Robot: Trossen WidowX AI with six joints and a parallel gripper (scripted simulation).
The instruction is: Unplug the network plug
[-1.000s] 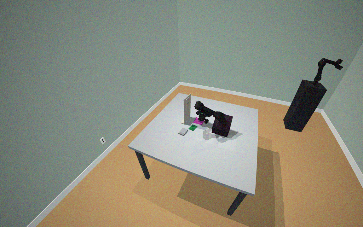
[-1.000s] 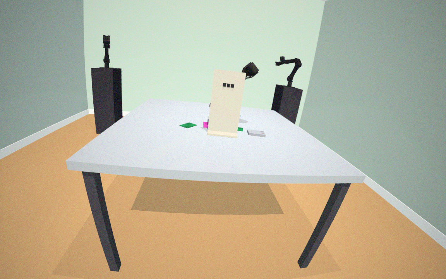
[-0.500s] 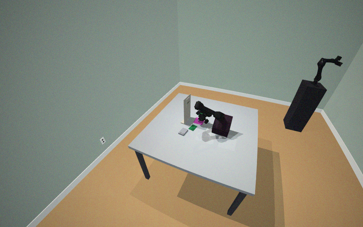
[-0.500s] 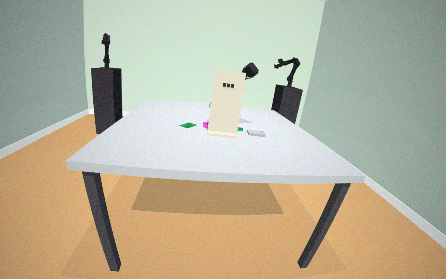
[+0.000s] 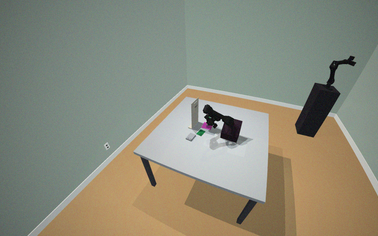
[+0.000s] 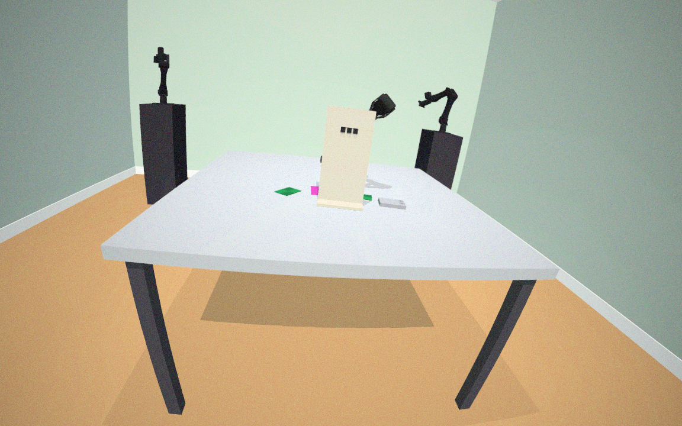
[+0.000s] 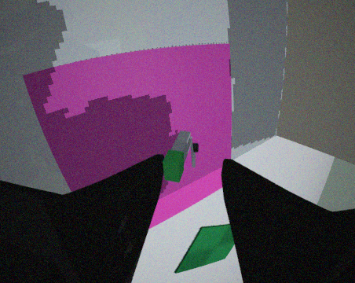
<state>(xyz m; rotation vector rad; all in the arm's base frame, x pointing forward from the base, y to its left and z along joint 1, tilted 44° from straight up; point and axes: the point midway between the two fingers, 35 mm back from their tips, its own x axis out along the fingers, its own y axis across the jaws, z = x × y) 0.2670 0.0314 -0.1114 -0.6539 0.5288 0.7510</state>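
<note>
Now: gripper tip 1 cm above the network plug. The rest, counted from my gripper tip: magenta marked square: 2 cm below; then beige upright panel: 15 cm ahead, 14 cm above, 5 cm to the left.
</note>
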